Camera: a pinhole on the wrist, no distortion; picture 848 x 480 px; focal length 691.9 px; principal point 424.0 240.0 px. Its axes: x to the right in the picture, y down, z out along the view. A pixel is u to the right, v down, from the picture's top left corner.
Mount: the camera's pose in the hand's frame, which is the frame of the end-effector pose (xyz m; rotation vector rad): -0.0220 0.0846 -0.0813 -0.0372 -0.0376 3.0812
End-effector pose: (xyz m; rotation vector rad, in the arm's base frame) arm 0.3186 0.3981 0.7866 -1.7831 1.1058 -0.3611
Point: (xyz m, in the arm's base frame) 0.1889 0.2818 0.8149
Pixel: behind the camera
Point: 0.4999 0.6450 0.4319
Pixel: 415.3 99.0
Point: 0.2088 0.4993 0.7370
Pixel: outside the picture
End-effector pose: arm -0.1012 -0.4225 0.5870 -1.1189 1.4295 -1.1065
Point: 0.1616 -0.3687 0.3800
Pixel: 470.7 29.7
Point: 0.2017 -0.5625 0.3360
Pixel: 141.4 24.0
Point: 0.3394 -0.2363 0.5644
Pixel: 677.1 341.1
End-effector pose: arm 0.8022 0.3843 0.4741 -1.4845 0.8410 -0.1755
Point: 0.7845 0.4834 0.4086
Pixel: 508.9 250.2
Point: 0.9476 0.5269 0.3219
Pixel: 177.0 168.3
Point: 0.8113 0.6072 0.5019
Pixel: 688.4 459.4
